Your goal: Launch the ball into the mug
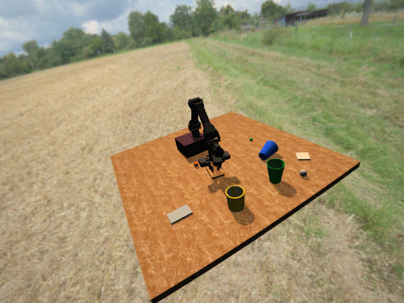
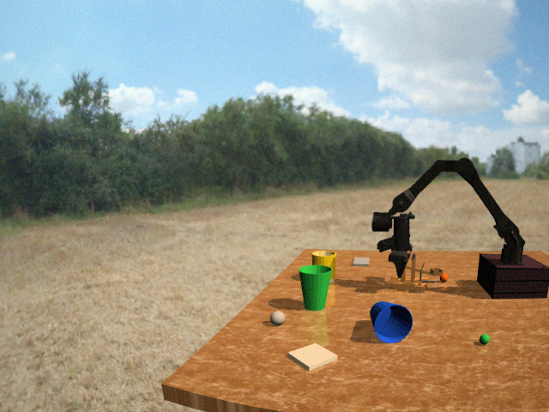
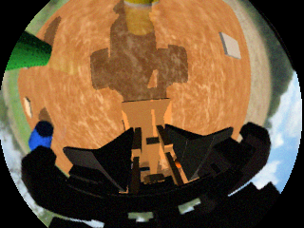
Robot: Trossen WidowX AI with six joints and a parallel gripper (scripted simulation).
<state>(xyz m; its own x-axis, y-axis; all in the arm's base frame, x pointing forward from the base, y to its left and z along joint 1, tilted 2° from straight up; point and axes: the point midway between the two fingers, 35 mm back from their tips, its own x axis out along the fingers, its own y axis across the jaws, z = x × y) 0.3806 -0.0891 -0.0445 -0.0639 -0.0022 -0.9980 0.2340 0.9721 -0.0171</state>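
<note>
My gripper tip is now 18 cm past the orange ball, 5 cm to the left of it and 2 cm above it. Round my gripper tip: wooden catapult 6 cm behind, 4 cm to the left, 2 cm above; green cup 27 cm ahead, 22 cm to the left, 1 cm below; yellow mug 28 cm ahead, 7 cm to the right, 1 cm below.
</note>
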